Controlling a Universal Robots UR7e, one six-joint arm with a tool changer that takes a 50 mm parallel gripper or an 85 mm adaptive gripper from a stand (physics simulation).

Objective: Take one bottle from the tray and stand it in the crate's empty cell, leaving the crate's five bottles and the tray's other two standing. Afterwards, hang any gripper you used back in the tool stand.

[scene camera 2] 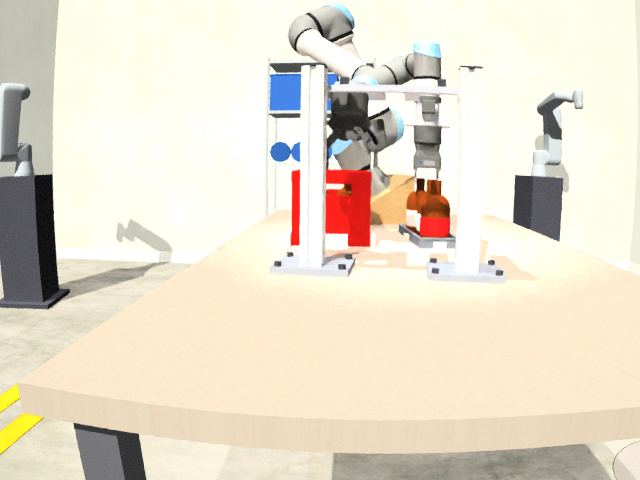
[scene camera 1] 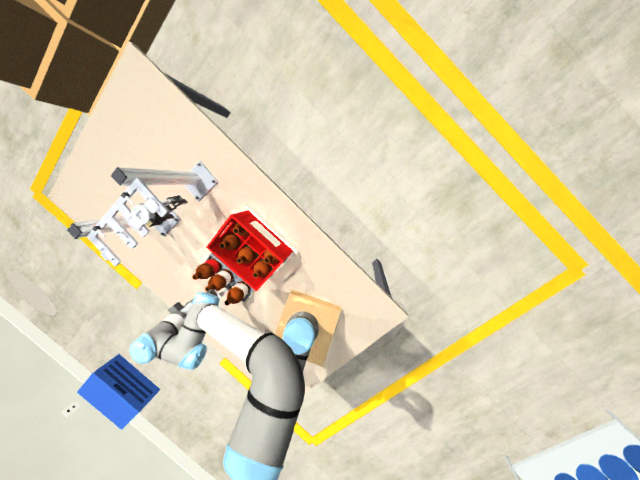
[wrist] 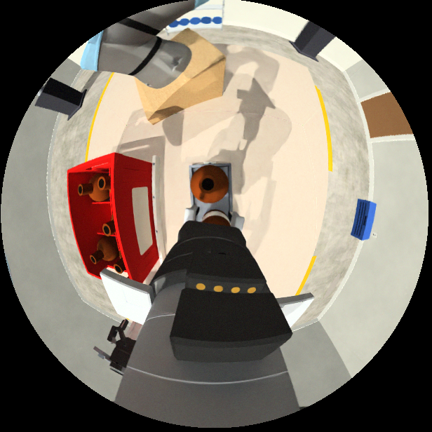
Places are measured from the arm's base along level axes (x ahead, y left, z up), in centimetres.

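Where they show: hand at its tool point: (scene camera 2: 427, 119).
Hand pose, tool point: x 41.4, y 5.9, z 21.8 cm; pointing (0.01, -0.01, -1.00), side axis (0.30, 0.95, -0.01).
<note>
After its pixels a point has its place.
Three brown bottles stand in the grey tray (scene camera 2: 433, 243) @[z -8.9, x 56.9, y 2.7 cm] (wrist: 230, 189): a red-labelled one (scene camera 1: 207, 268) @[z 0.2, x 51.4, y 1.3 cm] (scene camera 2: 434, 214) @[z -2.1, x 55.8, y 3.0 cm], a white-labelled middle one (scene camera 1: 219, 280) @[z 0.5, x 43.8, y 2.9 cm] (wrist: 216, 219), and another white-labelled end one (scene camera 1: 237, 292) @[z 0.3, x 33.9, y 3.0 cm] (wrist: 212, 192). My gripper (scene camera 2: 428, 174) (wrist: 214, 218) points down over the middle bottle. Its fingers are open, one on each side of that bottle, with small gaps visible. The red-labelled bottle is hidden in the wrist view. The red crate (scene camera 1: 227, 264) @[z 7.2, x 42.2, y -10.9 cm] (scene camera 2: 359, 227) @[z -5.6, x 52.8, y -14.6 cm] (wrist: 122, 200) stands beside the tray with five bottles; its middle cell on the side away from the tray is empty.
The tool stand (scene camera 1: 149, 177) @[z 18.8, x 76.6, y -30.0 cm] (scene camera 2: 312, 165) @[z 9.0, x 80.1, y -29.0 cm] stands beyond the crate and tray, with a black adaptive gripper (scene camera 2: 351, 116) (wrist: 120, 345) hanging on it. A wooden block (scene camera 1: 329, 325) @[z -2.5, x -9.7, y -7.5 cm] (wrist: 207, 82) lies at the other end, under the arm. A blue box (scene camera 1: 118, 392) (wrist: 363, 219) is beyond the table.
</note>
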